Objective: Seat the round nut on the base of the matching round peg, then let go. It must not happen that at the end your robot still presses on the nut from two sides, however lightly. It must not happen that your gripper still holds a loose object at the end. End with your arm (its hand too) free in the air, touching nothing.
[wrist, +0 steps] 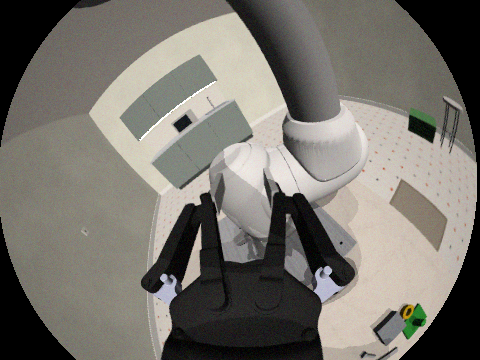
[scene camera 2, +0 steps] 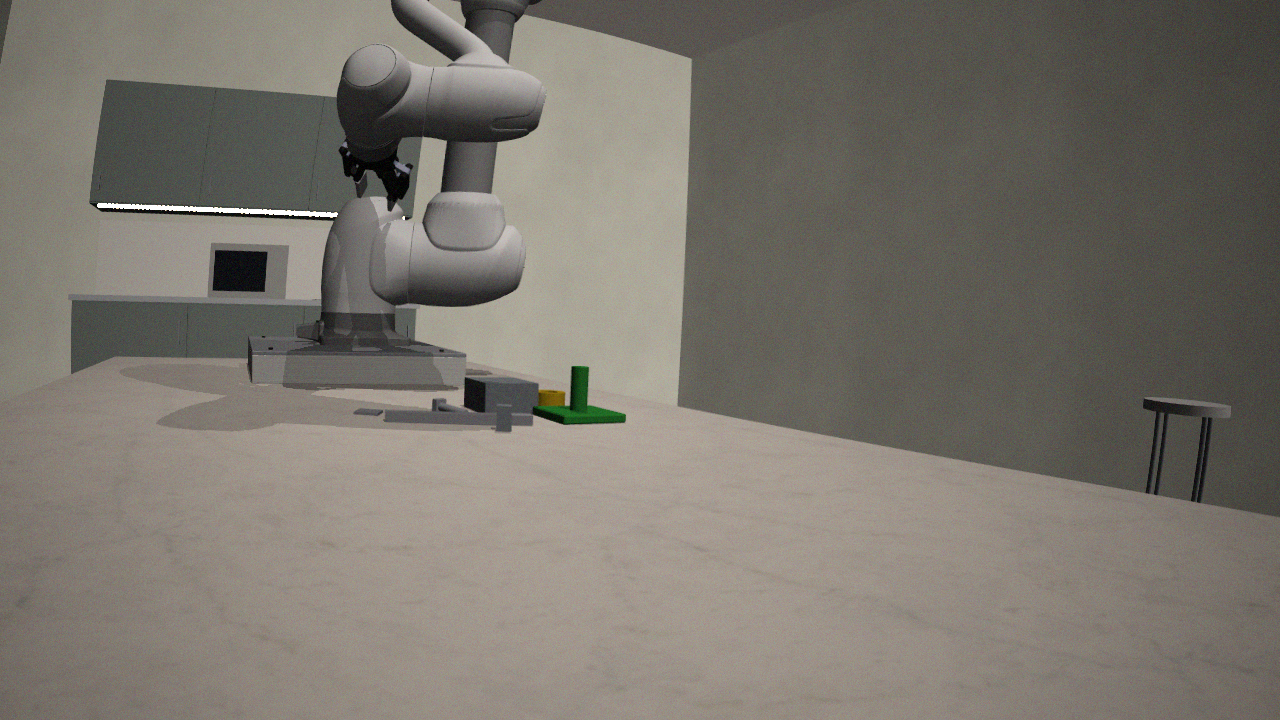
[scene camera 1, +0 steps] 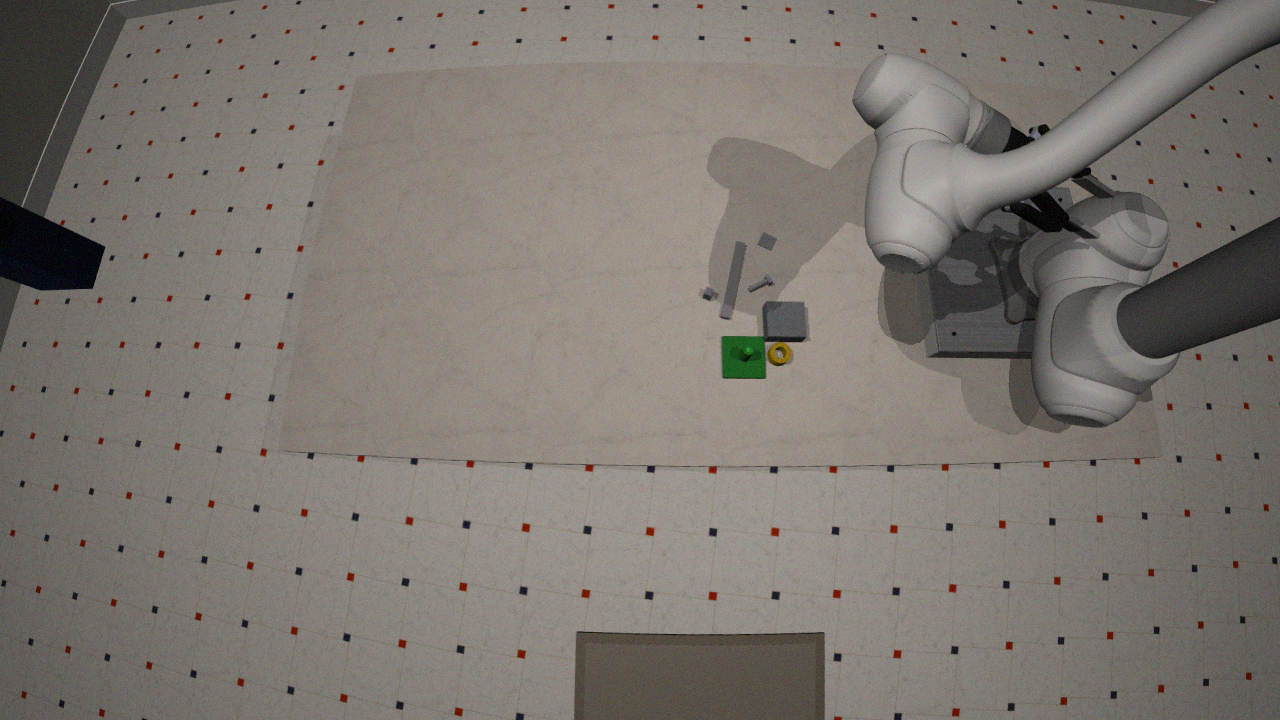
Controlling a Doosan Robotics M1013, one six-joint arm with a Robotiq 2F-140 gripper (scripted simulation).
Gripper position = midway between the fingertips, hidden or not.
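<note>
In scene camera 1 I see my gripper [scene camera 1: 1099,215], along with a grey block [scene camera 1: 783,321] and a long grey bar [scene camera 1: 739,248]. Scene camera 2 gives me the block [scene camera 2: 482,394] and the bar [scene camera 2: 395,416] again, and my gripper [scene camera 2: 377,198] is there too. The wrist view also shows my gripper [wrist: 243,178].
</note>
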